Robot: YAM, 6 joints.
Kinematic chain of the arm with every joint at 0, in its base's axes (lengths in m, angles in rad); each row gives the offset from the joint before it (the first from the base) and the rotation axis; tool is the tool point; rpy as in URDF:
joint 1: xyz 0 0 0.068 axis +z
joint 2: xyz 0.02 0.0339 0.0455 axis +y
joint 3: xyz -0.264 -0.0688 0 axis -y
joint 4: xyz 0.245 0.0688 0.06 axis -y
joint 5: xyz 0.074 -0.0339 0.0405 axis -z
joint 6: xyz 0.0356 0 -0.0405 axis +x
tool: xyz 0 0 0 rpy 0 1.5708 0
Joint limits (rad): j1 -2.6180..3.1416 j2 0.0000..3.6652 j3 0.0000..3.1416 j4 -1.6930..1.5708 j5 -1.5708..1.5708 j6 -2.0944..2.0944
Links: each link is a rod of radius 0.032 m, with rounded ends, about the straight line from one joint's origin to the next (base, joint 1, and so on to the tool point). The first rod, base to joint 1, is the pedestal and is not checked.
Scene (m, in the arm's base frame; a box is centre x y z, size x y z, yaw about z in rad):
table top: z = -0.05
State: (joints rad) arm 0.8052 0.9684 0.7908 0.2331 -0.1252 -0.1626
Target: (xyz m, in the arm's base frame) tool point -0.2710 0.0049 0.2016
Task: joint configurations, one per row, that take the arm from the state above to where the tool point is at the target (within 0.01 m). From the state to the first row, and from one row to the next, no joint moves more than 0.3 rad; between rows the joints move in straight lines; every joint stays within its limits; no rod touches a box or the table.
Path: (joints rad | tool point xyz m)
1: 1.0888 1.0116 0.7677 0.2269 -0.1577 -0.1626 | 0.1069 0.2164 0.3345
2: 1.3724 1.0548 0.7446 0.2207 -0.1903 -0.1626 | 0.0426 0.2463 0.3157
3: 1.6560 1.0980 0.7216 0.2146 -0.2228 -0.1626 | -0.0297 0.2554 0.2968
4: 1.9397 1.1412 0.6985 0.2084 -0.2554 -0.1626 | -0.1031 0.2417 0.2776
5: 2.2233 1.1843 0.6754 0.2022 -0.2879 -0.1626 | -0.1700 0.2058 0.2584
6: 2.5069 1.2275 0.6523 0.1960 -0.3204 -0.1626 | -0.2237 0.1508 0.2393
7: 2.7905 1.2707 0.6292 0.1898 -0.3530 -0.1626 | -0.2585 0.0816 0.2203
8: 3.0741 1.3139 0.6061 0.1836 -0.3855 -0.1626 | -0.2710 0.0049 0.2016

